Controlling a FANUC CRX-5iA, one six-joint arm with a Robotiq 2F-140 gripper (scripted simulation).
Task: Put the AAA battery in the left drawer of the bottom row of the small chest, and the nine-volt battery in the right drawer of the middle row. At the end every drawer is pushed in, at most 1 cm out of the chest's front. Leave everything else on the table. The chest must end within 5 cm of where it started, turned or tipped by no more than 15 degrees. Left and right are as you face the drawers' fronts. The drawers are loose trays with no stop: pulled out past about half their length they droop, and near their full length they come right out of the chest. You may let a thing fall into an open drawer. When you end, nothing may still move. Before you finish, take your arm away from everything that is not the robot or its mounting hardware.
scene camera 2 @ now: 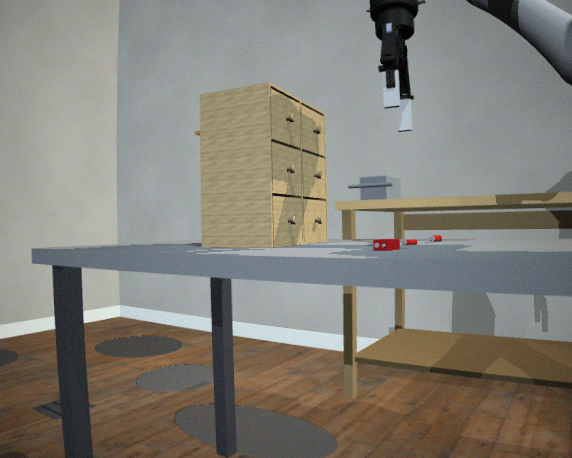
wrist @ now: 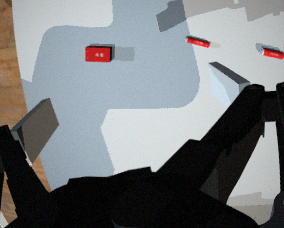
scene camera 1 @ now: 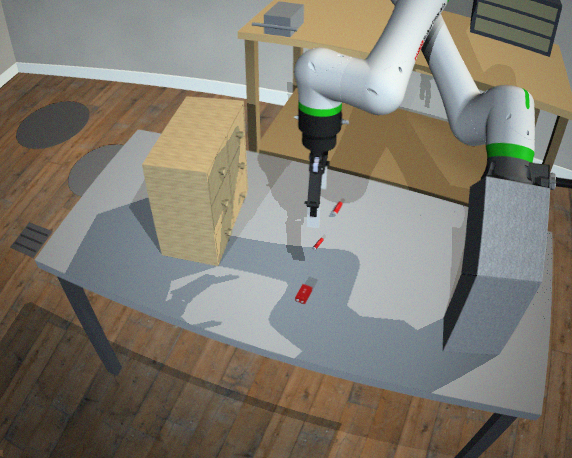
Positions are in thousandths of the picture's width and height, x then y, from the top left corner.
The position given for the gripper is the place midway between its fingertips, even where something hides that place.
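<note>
Scene camera 2 shows the gripper (scene camera 2: 698,261) and a small wooden chest (scene camera 2: 412,272), along with a drawer (scene camera 2: 548,390), a drawer (scene camera 2: 546,267), a drawer (scene camera 2: 550,462) and a drawer (scene camera 2: 499,388). The chest (scene camera 1: 307,374) appears again in scene camera 1, and so does the gripper (scene camera 1: 553,451). In the wrist view there is the gripper (wrist: 456,414), while the small wooden chest is out of frame in the wrist view.
</note>
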